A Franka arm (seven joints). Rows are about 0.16 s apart.
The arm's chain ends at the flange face. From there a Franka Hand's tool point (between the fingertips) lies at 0.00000 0.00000 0.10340 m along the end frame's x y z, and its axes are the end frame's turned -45 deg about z.
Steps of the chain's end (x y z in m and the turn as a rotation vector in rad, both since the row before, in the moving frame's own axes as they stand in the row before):
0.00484 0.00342 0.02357 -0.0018 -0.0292 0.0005
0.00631 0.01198 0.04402 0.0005 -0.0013 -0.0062
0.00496 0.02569 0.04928 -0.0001 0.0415 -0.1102
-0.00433 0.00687 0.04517 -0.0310 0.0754 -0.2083
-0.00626 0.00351 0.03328 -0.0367 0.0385 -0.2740
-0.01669 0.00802 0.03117 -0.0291 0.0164 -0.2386
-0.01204 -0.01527 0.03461 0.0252 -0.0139 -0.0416
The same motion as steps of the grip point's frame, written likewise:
-0.00126 0.00384 0.02353 0.0194 -0.0219 0.0005
-0.00407 0.01280 0.04402 0.0013 -0.0006 -0.0062
-0.01147 0.02454 0.04919 -0.0294 0.0293 -0.1102
-0.00389 0.00917 0.04483 -0.0752 0.0314 -0.2083
-0.00603 0.00346 0.03313 -0.0532 0.0013 -0.2740
-0.01800 -0.00273 0.03111 -0.0322 -0.0090 -0.2386
0.00305 -0.02219 0.03457 0.0276 0.0080 -0.0416

